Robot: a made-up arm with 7 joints.
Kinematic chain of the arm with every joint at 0, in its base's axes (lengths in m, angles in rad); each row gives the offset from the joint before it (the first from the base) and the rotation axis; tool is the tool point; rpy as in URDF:
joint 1: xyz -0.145 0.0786 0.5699 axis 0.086 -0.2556 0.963
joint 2: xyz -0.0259 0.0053 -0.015 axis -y
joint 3: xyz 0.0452 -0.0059 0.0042 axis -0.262 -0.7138 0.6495
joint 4: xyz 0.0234 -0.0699 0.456 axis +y
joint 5: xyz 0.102 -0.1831 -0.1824 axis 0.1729 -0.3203 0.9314
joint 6: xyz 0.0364 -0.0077 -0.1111 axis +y
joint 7: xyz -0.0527 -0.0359 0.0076 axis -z
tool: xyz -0.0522 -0.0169 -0.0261 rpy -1.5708 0 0
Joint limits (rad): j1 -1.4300..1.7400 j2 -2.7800..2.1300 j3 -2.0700..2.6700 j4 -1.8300..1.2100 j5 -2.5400..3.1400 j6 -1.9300..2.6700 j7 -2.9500..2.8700
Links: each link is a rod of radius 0.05 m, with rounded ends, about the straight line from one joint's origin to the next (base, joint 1, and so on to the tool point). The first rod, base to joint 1, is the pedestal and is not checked.
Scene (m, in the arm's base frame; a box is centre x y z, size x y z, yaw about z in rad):
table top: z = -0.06
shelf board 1: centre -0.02 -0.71 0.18 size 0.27 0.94 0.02 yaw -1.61
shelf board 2: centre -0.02 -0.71 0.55 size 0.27 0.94 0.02 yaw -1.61
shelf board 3: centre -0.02 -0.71 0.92 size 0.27 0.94 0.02 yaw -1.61
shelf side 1: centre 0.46 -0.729 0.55 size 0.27 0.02 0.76 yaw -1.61
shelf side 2: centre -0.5 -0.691 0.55 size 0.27 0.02 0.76 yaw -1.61
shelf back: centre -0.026 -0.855 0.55 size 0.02 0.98 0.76 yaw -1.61
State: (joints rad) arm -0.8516 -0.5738 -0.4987 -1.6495 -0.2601 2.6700 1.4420
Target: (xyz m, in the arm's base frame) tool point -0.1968 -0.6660 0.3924
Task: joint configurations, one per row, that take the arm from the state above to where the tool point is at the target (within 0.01 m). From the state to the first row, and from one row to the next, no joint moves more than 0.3 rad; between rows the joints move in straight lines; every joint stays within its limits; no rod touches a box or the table.
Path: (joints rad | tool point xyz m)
1: -0.8296 -0.4913 -0.4227 -1.3852 -0.2358 2.6088 1.4969 | -0.0243 -0.6129 0.7313
2: -0.8076 -0.4089 -0.3468 -1.1209 -0.2116 2.5475 1.5518 | -0.0160 -0.5546 0.7298
3: -0.7855 -0.3264 -0.2708 -0.8566 -0.1873 2.4863 1.6067 | -0.0167 -0.4883 0.7314
4: -0.7635 -0.2439 -0.1948 -0.5923 -0.1631 2.4251 1.6616 | -0.0290 -0.4169 0.7356
5: -0.7561 -0.4844 -0.2937 -0.5836 -0.1725 2.4421 1.6600 | -0.0559 -0.4492 0.6048
6: -0.7487 -0.7248 -0.3926 -0.5749 -0.1818 2.4591 1.6584 | -0.1109 -0.4529 0.4865
7: -0.7413 -0.9652 -0.4915 -0.5662 -0.1912 2.4760 1.6567 | -0.1876 -0.4323 0.3924
8: -0.7778 -0.9967 -0.5257 -0.8256 -0.2079 2.5245 1.6022 | -0.1895 -0.4962 0.3725
9: -0.8142 -1.0282 -0.5599 -1.0850 -0.2247 2.5730 1.5476 | -0.1920 -0.5584 0.3665
10: -0.8506 -1.0597 -0.5941 -1.3444 -0.2414 2.6215 1.4931 | -0.1946 -0.6160 0.3735
11: -0.8871 -1.0912 -0.6283 -1.6038 -0.2581 2.6700 1.4385 | -0.1968 -0.6660 0.3924

